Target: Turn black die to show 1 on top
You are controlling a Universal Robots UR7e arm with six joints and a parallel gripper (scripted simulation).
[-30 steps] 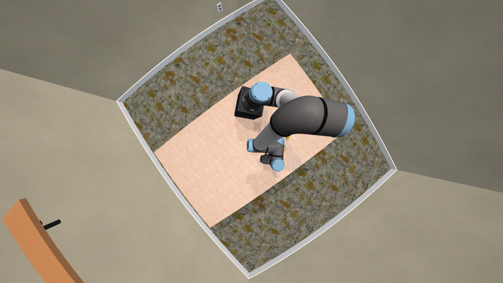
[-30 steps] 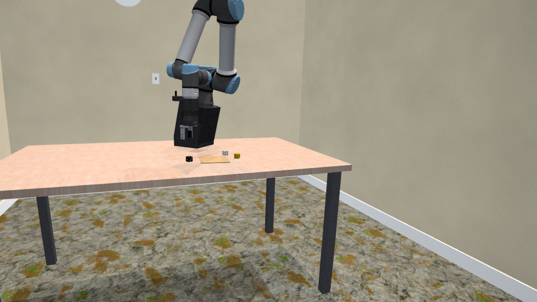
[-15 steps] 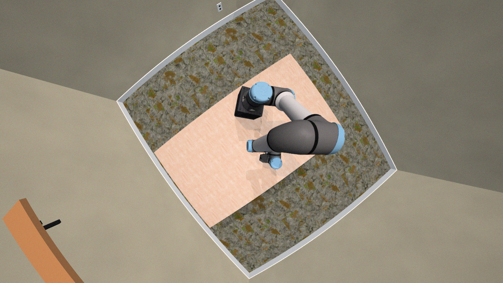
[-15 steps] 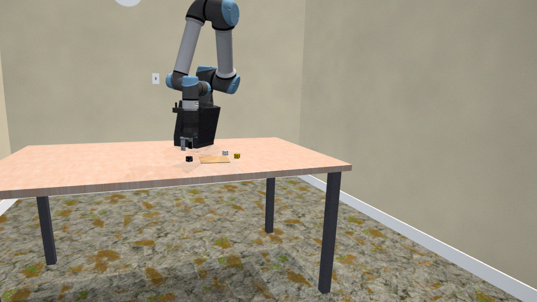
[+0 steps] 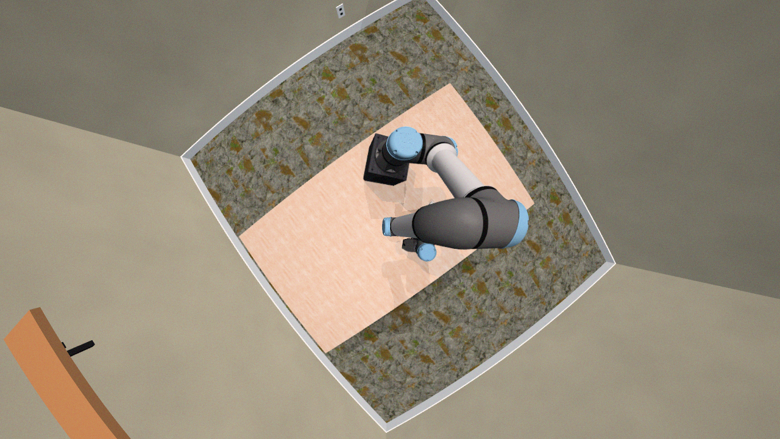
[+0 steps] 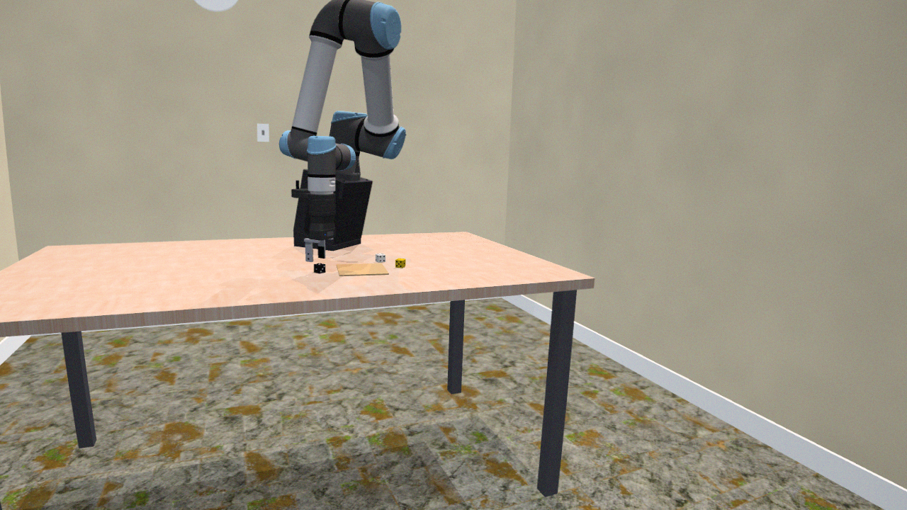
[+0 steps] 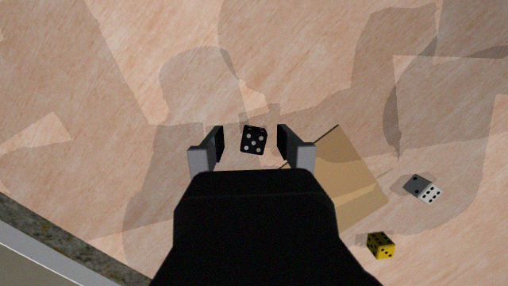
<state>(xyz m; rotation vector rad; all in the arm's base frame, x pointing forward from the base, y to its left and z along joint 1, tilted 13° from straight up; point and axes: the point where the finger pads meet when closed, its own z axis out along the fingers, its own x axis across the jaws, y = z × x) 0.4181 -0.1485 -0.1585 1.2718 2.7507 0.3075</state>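
The black die lies 40 mm below my hand, 10 mm to the left of it and 10 mm ahead of it. Also, from my hand: tan mat 130 mm to the left, 50 mm below, 10 mm ahead; white die 220 mm to the left, 80 mm behind, 40 mm below; yellow die 260 mm to the left, 40 mm below, 10 mm ahead.
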